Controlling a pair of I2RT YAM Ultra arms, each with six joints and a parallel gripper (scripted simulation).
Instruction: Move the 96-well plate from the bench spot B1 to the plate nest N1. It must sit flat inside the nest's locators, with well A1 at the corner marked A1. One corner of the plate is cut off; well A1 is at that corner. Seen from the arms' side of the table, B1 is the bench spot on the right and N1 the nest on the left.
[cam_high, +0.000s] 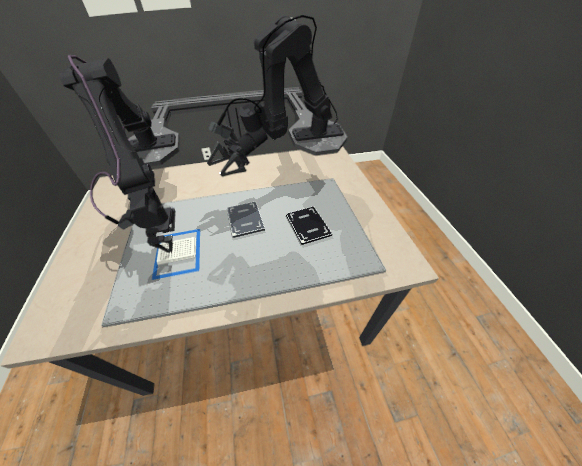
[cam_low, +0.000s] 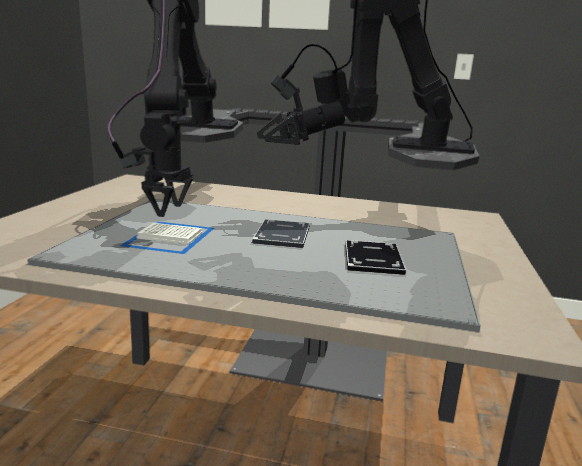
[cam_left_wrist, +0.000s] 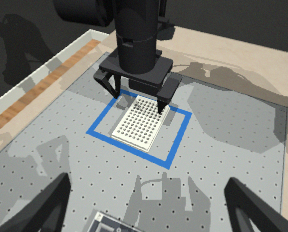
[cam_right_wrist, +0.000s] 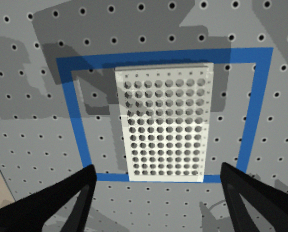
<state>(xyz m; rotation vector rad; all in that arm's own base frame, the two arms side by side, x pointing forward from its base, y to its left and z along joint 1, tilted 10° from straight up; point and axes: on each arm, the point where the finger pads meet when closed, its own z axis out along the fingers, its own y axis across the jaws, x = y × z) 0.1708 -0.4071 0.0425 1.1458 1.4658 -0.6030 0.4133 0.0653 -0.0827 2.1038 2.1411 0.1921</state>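
The white 96-well plate is 60 mm below my right hand and 10 mm behind it. Also, from my right hand: black plate nest 470 mm to the left, 80 mm behind, 70 mm below.
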